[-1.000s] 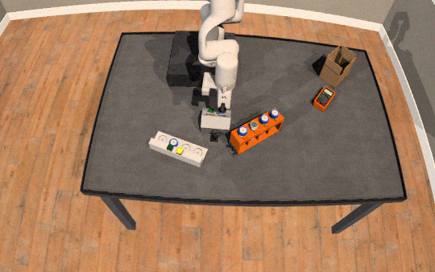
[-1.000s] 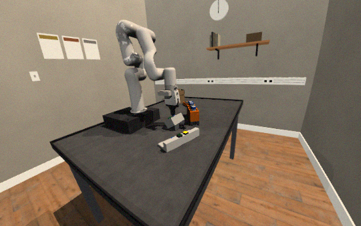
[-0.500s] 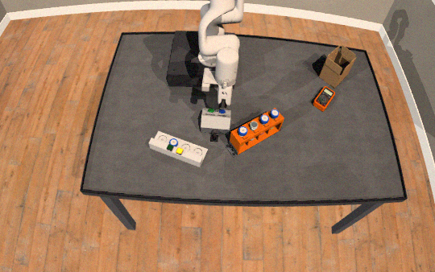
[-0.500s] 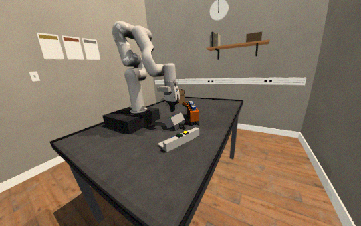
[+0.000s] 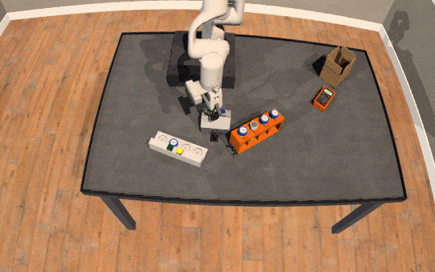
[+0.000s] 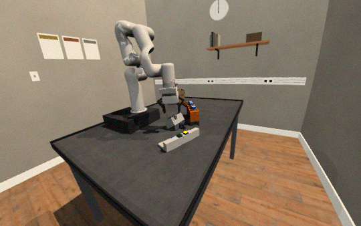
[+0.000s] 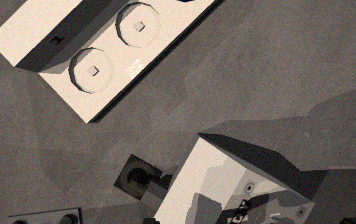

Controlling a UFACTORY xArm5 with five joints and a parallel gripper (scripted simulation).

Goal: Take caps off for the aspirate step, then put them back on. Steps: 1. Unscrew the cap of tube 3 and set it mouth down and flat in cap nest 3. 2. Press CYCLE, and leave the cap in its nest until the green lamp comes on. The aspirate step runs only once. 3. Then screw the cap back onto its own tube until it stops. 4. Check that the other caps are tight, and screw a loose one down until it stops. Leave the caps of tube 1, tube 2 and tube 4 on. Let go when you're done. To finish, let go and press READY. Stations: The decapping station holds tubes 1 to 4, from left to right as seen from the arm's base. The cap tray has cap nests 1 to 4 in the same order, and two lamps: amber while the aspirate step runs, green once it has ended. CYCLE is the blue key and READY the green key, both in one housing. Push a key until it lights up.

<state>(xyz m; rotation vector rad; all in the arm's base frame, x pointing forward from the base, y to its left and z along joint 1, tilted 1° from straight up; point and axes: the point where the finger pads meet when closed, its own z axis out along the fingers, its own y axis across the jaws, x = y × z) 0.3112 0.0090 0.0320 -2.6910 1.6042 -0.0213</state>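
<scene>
Right now the green key is 50 mm below my hand and 30 mm behind it. The rest, counted from my hand: blue key (50 mm to the left, 50 mm below, 30 mm behind); then cap 4 (130 mm to the left, 90 mm ahead); then grey key housing (60 mm below, 30 mm to the left, 10 mm behind).
</scene>
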